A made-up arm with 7 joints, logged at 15 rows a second.
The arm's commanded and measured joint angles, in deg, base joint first. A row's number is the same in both.
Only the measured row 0 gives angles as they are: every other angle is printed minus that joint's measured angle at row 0.
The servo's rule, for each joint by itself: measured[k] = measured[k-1] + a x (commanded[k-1-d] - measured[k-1]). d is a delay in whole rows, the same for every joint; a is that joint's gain. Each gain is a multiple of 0.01, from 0.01 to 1. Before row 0 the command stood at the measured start. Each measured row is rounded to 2 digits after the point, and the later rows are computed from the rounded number. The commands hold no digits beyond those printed.
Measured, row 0:
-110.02, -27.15, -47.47, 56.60, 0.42, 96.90, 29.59
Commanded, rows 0 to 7:
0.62, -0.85, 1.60, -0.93, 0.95, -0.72, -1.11
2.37, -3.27, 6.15, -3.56, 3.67, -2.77, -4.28
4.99, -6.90, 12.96, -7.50, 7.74, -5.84, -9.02
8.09, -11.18, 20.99, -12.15, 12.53, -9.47, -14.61
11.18, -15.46, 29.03, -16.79, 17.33, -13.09, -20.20
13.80, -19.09, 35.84, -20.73, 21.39, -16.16, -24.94
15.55, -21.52, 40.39, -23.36, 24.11, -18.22, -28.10
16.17, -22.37, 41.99, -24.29, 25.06, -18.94, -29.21
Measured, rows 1 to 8:
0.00, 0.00, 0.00, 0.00, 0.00, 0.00, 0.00
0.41, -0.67, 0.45, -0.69, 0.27, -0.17, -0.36
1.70, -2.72, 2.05, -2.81, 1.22, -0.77, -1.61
3.87, -6.02, 5.10, -6.28, 3.05, -1.94, -3.98
6.66, -10.10, 9.55, -10.62, 5.70, -3.67, -7.38
9.64, -14.33, 15.00, -15.19, 8.96, -5.84, -11.48
12.39, -18.09, 20.84, -19.29, 12.44, -8.21, -15.79
14.48, -20.80, 26.31, -22.30, 15.71, -10.51, -19.73
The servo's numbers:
d 1
a 0.66 0.79 0.28 0.74 0.28 0.23 0.32

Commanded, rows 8 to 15:
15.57, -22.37, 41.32, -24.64, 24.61, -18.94, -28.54
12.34, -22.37, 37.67, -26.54, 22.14, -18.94, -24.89
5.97, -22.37, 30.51, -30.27, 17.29, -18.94, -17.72
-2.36, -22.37, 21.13, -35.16, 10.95, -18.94, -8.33
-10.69, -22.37, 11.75, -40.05, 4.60, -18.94, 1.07
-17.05, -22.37, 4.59, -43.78, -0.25, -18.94, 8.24
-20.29, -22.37, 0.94, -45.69, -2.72, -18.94, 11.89
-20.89, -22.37, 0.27, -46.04, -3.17, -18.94, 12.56
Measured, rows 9 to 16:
15.60, -22.04, 30.70, -23.77, 18.33, -12.45, -22.76
15.58, -22.30, 33.67, -24.41, 20.09, -13.94, -24.61
13.44, -22.36, 34.79, -25.99, 20.66, -15.09, -24.70
8.51, -22.37, 33.59, -29.16, 19.72, -15.98, -22.47
1.34, -22.37, 30.10, -33.60, 17.26, -16.66, -17.95
-6.60, -22.37, 24.96, -38.37, 13.72, -17.18, -11.86
-13.50, -22.37, 19.26, -42.37, 9.81, -17.58, -5.43
-17.98, -22.37, 14.13, -44.83, 6.30, -17.89, 0.11

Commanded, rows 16 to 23:
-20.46, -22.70, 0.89, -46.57, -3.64, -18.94, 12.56
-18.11, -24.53, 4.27, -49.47, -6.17, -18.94, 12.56
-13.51, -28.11, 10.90, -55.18, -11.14, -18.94, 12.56
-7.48, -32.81, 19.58, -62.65, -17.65, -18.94, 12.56
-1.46, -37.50, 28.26, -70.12, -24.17, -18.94, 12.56
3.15, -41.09, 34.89, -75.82, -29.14, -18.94, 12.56
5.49, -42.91, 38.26, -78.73, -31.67, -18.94, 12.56
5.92, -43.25, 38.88, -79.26, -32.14, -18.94, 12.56
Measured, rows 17 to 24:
-19.90, -22.37, 10.25, -45.73, 3.65, -18.13, 4.09
-20.27, -22.63, 7.63, -46.35, 1.61, -18.32, 6.80
-18.84, -24.13, 6.69, -48.66, -0.57, -18.46, 8.64
-15.32, -27.27, 7.87, -53.48, -3.53, -18.57, 9.89
-10.15, -31.65, 11.15, -60.27, -7.48, -18.66, 10.74
-4.41, -36.27, 15.94, -67.56, -12.15, -18.72, 11.32
0.58, -40.08, 21.25, -73.67, -16.91, -18.77, 11.72
3.82, -42.32, 26.01, -77.41, -21.04, -18.81, 11.99

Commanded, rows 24 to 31:
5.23, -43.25, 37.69, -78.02, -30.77, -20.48, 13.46
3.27, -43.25, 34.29, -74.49, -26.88, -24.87, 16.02
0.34, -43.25, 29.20, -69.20, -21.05, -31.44, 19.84
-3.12, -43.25, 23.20, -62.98, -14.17, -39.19, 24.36
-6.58, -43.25, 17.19, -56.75, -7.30, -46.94, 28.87
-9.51, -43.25, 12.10, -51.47, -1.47, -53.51, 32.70
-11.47, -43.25, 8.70, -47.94, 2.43, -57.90, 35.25
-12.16, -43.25, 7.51, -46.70, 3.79, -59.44, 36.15
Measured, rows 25 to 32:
5.21, -43.05, 29.61, -78.78, -24.15, -18.84, 12.17
5.22, -43.21, 31.87, -78.22, -26.00, -19.22, 12.58
3.93, -43.24, 32.55, -75.46, -26.25, -20.52, 13.68
1.56, -43.25, 31.61, -70.83, -24.79, -23.03, 15.65
-1.53, -43.25, 29.26, -65.02, -21.82, -26.75, 18.44
-4.86, -43.25, 25.88, -58.90, -17.75, -31.39, 21.78
-7.93, -43.25, 22.02, -53.40, -13.19, -36.48, 25.27
-10.27, -43.25, 18.29, -49.36, -8.82, -41.41, 28.46

